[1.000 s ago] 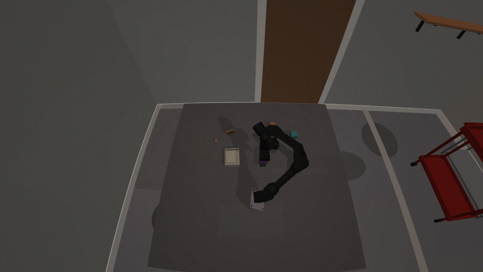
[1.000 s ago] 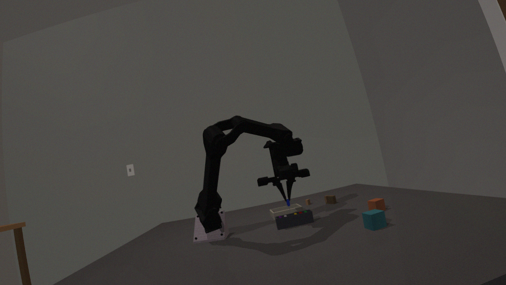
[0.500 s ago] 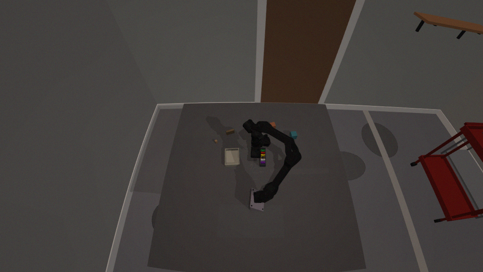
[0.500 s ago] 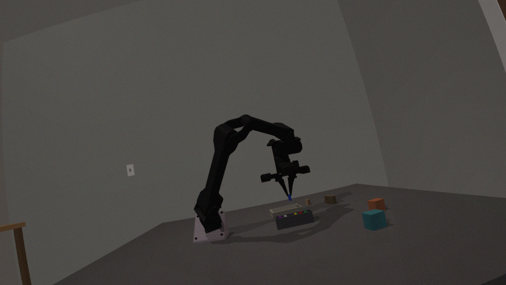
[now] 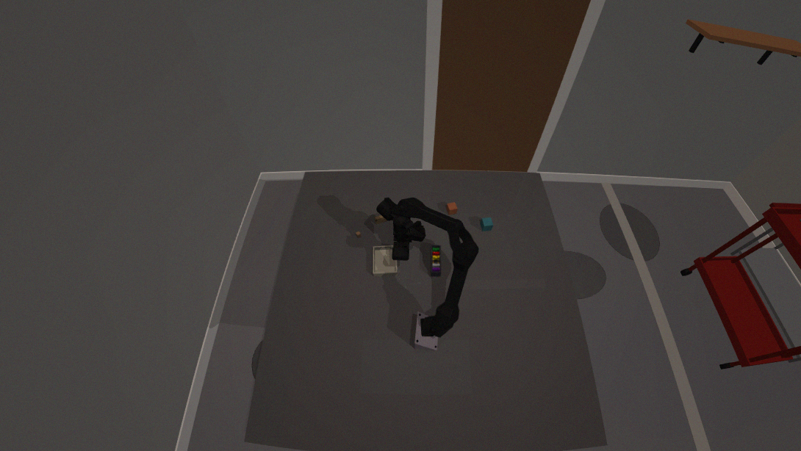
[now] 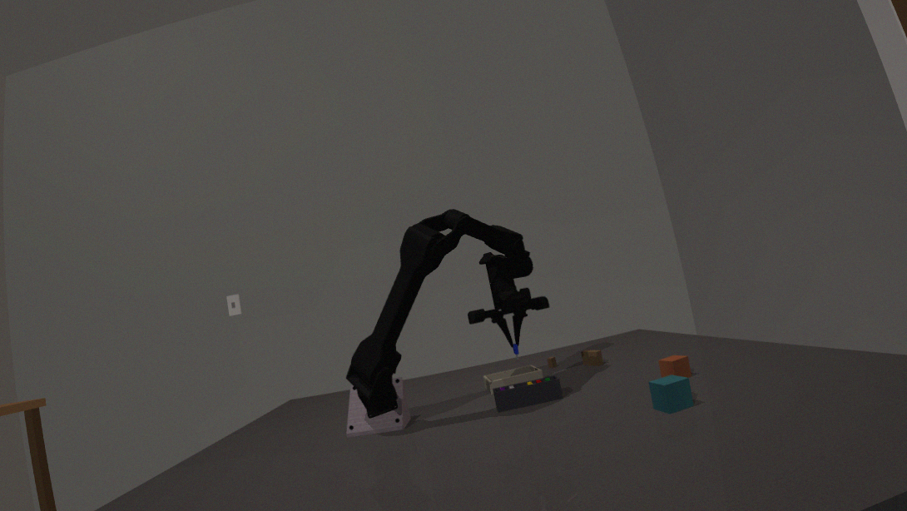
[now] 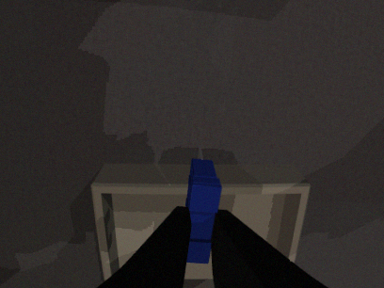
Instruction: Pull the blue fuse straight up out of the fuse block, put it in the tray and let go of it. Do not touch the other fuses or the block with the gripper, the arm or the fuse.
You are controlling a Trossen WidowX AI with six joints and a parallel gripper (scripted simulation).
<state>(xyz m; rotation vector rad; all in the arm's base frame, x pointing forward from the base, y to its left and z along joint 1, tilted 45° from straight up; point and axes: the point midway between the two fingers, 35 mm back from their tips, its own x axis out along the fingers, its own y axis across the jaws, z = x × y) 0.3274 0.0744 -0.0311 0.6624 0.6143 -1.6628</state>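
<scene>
Now: gripper tip 1 cm past the beige tray, 7 cm to the right of it and 10 cm above it. The rest, counted from my gripper tip: orange cube 25 cm ahead, 25 cm to the right, 8 cm below; then blue fuse 1 cm below; then teal cube 15 cm ahead, 40 cm to the right, 8 cm below.
</scene>
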